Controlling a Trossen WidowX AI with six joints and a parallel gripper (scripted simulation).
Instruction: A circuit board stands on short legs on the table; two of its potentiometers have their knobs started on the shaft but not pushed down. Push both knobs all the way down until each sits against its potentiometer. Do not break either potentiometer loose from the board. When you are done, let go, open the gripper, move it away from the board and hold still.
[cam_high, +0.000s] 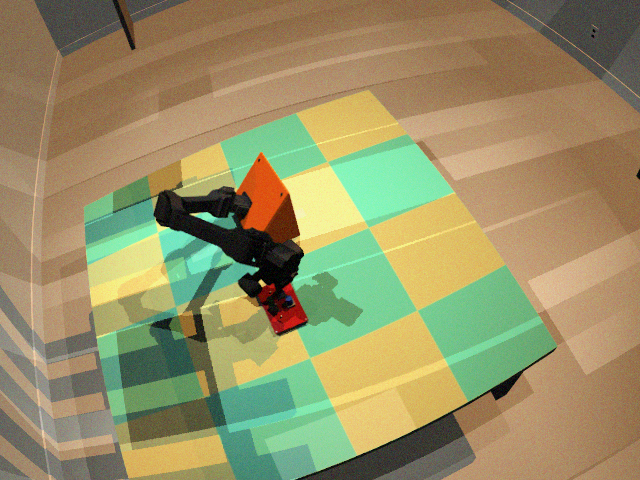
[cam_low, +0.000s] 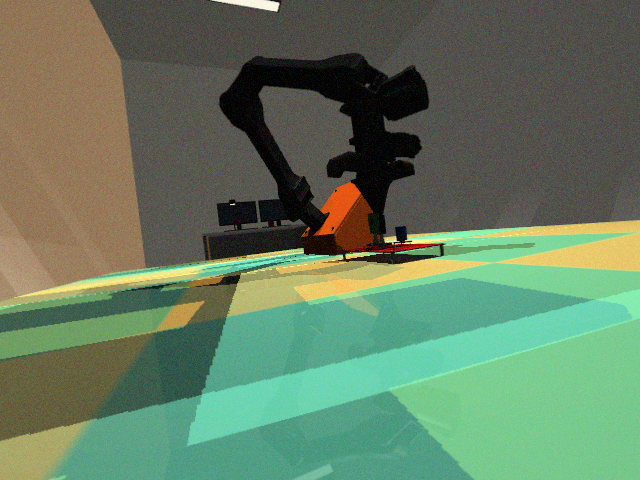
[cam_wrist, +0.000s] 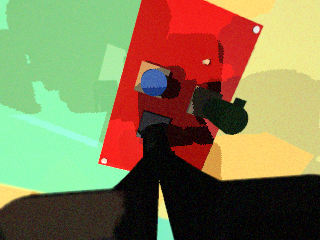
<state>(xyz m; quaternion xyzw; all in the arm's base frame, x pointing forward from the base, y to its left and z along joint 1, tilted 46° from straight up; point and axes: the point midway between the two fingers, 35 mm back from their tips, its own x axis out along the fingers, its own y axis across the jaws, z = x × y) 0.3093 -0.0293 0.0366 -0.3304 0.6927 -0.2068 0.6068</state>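
The green knob is 40 mm to the right of my gripper tip, 30 mm ahead of it and 10 mm below it. Also, from my gripper tip: black knob: 30 mm below.
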